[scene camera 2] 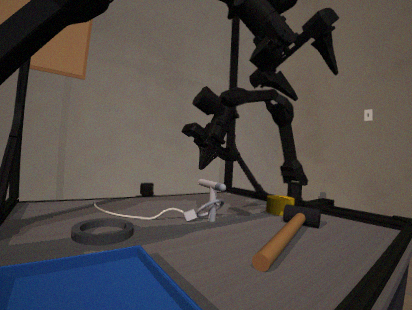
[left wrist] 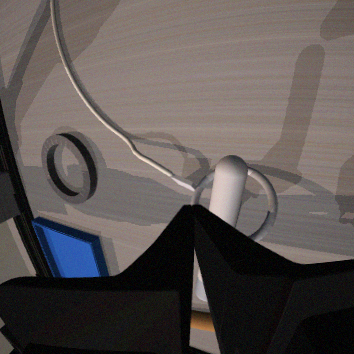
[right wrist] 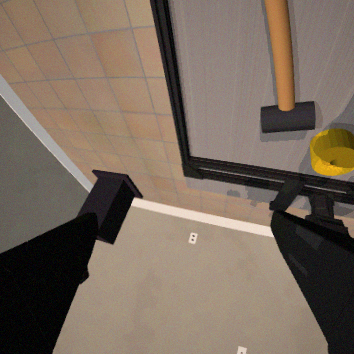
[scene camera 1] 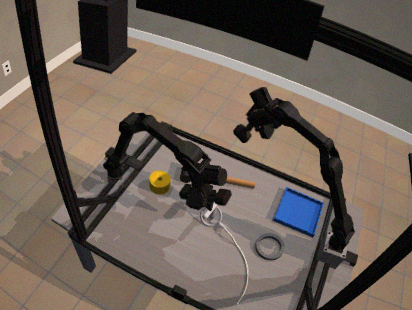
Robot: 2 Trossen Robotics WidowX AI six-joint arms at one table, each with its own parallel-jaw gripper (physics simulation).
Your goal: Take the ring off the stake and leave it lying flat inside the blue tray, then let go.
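Frame: origin at the left arm's base, x left, y back, z up, level; millimetres.
Seen in the pictures: left gripper, fingertip midpoint: [scene camera 2: 200, 169] [left wrist: 191, 212] [scene camera 1: 210, 210]; right gripper, fingertip midpoint: [scene camera 2: 315, 88] [right wrist: 186, 220] [scene camera 1: 240, 123]; left arm's base at its link origin: [scene camera 2: 294, 198] [right wrist: 320, 199] [scene camera 1: 115, 173]; right arm's base at its link origin: [scene camera 1: 336, 244].
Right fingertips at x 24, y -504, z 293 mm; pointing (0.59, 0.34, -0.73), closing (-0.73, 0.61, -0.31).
Observation:
Offsets run from my right fingertips to a thing's top centre. "pt": to the spot under its first point.
A thin pale ring @[pt dx -254, dy +136, dz -299 mm] [scene camera 1: 202, 220] [scene camera 2: 220, 203] [left wrist: 273, 195] hangs tilted around the post of the white T-shaped stake @[dx -244, dy +104, dz -207 mm] [scene camera 1: 210, 210] [scene camera 2: 213, 196] [left wrist: 229, 189], below its crossbar. A white cord with a small block at its end meets the ring's side. My left gripper [scene camera 1: 209, 202] [scene camera 2: 201, 167] [left wrist: 191, 212] is shut and empty, just above the crossbar and apart from the ring. My right gripper [scene camera 1: 254, 134] [scene camera 2: 316, 86] [right wrist: 186, 220] is open and empty, high beyond the table's far edge in scene camera 1. The blue tray @[dx -219, dy -297, dz -290 mm] [scene camera 1: 298, 212] [scene camera 2: 90, 280] [left wrist: 72, 255] holds nothing visible.
A thick dark grey ring @[dx -384, dy -128, dz -298 mm] [scene camera 1: 257, 247] [scene camera 2: 102, 237] [left wrist: 90, 170] lies flat near the tray. A mallet @[dx -36, dy +49, dz -262 mm] [scene camera 1: 241, 183] [scene camera 2: 280, 242] [right wrist: 281, 55] and a yellow cylinder @[dx -69, dy +306, dz -262 mm] [scene camera 1: 160, 183] [scene camera 2: 278, 205] [right wrist: 332, 150] are on the table. The white cord @[pt dx -439, dy -18, dz -308 mm] [scene camera 1: 245, 260] [scene camera 2: 150, 218] [left wrist: 85, 97] runs across it.

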